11 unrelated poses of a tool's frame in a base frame.
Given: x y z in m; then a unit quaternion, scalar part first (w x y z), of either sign.
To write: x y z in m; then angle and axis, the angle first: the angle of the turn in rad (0 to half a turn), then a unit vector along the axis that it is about. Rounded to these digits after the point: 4 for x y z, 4 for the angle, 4 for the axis.
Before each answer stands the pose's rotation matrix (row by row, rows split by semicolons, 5 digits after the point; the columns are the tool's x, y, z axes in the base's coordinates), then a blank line. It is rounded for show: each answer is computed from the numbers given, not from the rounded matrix.
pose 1, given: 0.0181 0.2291 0.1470 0.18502 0.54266 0.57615 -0.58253
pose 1, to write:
-0.34258 0.84086 -0.41903; 0.40975 -0.26764 -0.87205; -0.84543 -0.47044 -0.25285

0.0181 0.2291 0.1470 2.7694 0.5522 0.5863 -0.5928
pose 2, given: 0.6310 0.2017 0.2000 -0.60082 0.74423 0.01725 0.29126
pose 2, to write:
0.82974 0.37567 0.41280; -0.32432 -0.27743 0.90435; 0.45426 -0.88425 -0.10836

0.6310 0.2017 0.2000 1.8525 -0.9310 -0.0216 -0.3644
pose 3, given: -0.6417 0.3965 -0.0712 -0.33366 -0.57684 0.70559 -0.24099
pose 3, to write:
-0.11186 -0.97484 -0.19283; -0.65320 0.21836 -0.72501; 0.74887 0.04486 -0.66119

-0.6417 0.3965 -0.0712 2.4612 0.6119 -0.7485 0.2556
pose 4, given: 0.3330 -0.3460 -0.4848 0.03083 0.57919 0.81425 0.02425
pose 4, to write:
-0.32718 0.94171 0.07830; 0.94470 0.32790 0.00378; -0.02212 0.07520 -0.99692

0.3330 -0.3460 -0.4848 3.0799 0.5795 0.8146 0.0243
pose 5, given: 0.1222 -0.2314 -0.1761 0.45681 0.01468 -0.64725 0.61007
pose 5, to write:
-0.58222 -0.57637 -0.57342; 0.53836 0.25520 -0.80314; 0.60925 -0.77632 0.16171

0.1222 -0.2314 -0.1761 2.1928 0.0165 -0.7276 0.6858
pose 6, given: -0.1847 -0.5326 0.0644 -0.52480 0.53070 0.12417 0.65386
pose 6, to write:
0.11411 0.81808 0.56367; -0.55449 -0.41834 0.71940; 0.82433 -0.39464 0.40588

-0.1847 -0.5326 0.0644 2.0366 -0.6235 -0.1459 -0.7681
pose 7, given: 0.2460 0.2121 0.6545 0.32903 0.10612 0.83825 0.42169
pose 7, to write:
-0.76096 -0.09959 0.64111; 0.45540 0.62184 0.63713; -0.46212 0.77679 -0.42784

0.2460 0.2121 0.6545 2.4710 0.1124 0.8877 0.4466
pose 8, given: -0.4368 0.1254 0.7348 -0.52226 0.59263 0.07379 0.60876
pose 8, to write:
0.24793 0.72332 0.64446; -0.54840 -0.44360 0.70886; 0.79861 -0.52917 0.28669

-0.4368 0.1254 0.7348 2.0426 -0.6949 -0.0865 -0.7138
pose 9, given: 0.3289 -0.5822 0.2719 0.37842 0.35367 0.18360 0.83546
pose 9, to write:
-0.46342 -0.50245 0.72992; 0.76219 -0.64617 0.03911; 0.45200 0.57446 0.68241

0.3289 -0.5822 0.2719 2.3654 0.3821 0.1984 0.9026
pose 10, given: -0.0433 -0.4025 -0.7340 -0.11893 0.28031 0.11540 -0.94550
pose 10, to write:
-0.81456 -0.16020 -0.55751; 0.28959 -0.94508 -0.15155; -0.50261 -0.28489 0.81622

-0.0433 -0.4025 -0.7340 2.9032 -0.2823 -0.1162 0.9523
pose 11, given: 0.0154 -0.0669 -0.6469 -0.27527 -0.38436 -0.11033 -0.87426
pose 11, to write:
-0.55299 -0.39650 0.73280; 0.56612 -0.82411 -0.01869; 0.61131 0.40452 0.68019

0.0154 -0.0669 -0.6469 2.5839 0.3998 0.1148 0.9094
